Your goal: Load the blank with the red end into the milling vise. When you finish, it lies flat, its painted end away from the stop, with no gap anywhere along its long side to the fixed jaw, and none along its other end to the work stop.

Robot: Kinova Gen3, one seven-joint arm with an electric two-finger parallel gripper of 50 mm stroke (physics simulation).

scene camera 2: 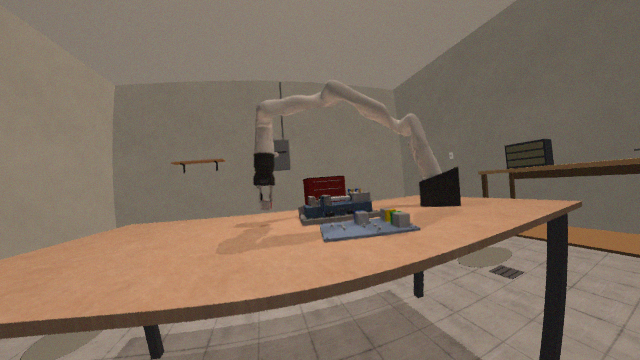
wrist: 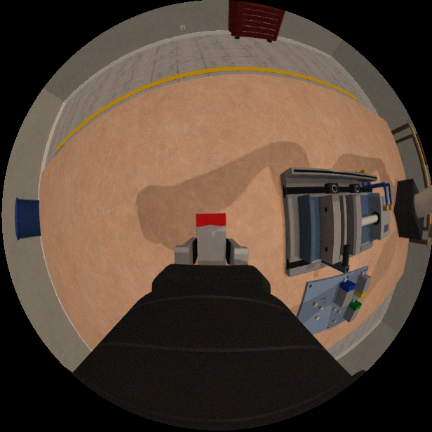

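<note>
My gripper (scene camera 2: 266, 202) (wrist: 211, 246) is shut on the blank with the red end (scene camera 2: 266, 205) (wrist: 211, 241) and holds it above the table, left of the vise. In the wrist view the grey blank stands out between the two fingers, its red end pointing to the top of the view. The milling vise (scene camera 2: 337, 208) (wrist: 310, 227) stands on the table, to the right of the gripper in both views. Its jaws stand side by side in the wrist view, and whether there is a gap between them is hard to tell. The work stop cannot be made out for certain; a dark handle-like part (wrist: 346, 255) shows at the vise's lower side.
A blue pegged board (scene camera 2: 345, 233) (wrist: 312, 320) lies beside the vise, holding grey blanks with blue (wrist: 347, 286), green (wrist: 355, 305) and yellow (wrist: 360, 294) ends. A red cabinet (scene camera 2: 324, 187) (wrist: 256, 21) stands behind the table. The robot's black base (scene camera 2: 440, 189) is beyond the vise.
</note>
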